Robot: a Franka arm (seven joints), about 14 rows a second.
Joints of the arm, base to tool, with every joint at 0 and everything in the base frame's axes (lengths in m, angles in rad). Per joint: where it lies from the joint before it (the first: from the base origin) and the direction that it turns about. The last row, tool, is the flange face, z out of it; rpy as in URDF.
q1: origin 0 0 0.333 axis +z
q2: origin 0 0 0 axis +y
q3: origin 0 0 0.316 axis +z
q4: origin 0.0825 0 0 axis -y
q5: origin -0.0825 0 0.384 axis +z
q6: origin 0 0 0 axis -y
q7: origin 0.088 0 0 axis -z
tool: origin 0 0 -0.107 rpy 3.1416 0 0
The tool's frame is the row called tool.
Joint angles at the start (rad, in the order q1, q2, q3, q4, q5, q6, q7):
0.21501 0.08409 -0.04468 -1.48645 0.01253 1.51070 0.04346
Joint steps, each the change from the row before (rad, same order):
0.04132 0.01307 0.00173 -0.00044 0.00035 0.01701 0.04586
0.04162 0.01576 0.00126 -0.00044 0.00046 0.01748 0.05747
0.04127 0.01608 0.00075 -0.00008 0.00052 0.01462 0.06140
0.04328 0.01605 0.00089 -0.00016 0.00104 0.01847 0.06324
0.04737 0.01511 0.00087 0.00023 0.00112 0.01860 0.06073
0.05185 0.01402 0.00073 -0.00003 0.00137 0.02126 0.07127
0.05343 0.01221 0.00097 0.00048 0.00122 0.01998 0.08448
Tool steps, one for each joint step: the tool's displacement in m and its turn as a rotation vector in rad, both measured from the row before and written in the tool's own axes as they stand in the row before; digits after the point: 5 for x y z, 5 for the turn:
0.00413 -0.02523 0.00627 -0.00234 0.00329 0.00302
0.00368 -0.02565 0.00785 -0.00232 0.00120 0.01482
0.00190 -0.02552 0.00822 -0.00268 -0.00144 0.01961
0.00021 -0.02717 0.00801 -0.00143 0.00228 0.01932
-0.00274 -0.02959 0.00742 -0.00081 0.00368 0.01275
-0.00579 -0.03202 0.00682 0.00098 0.00678 0.01897
-0.00933 -0.03244 0.00575 0.00221 0.00742 0.03035

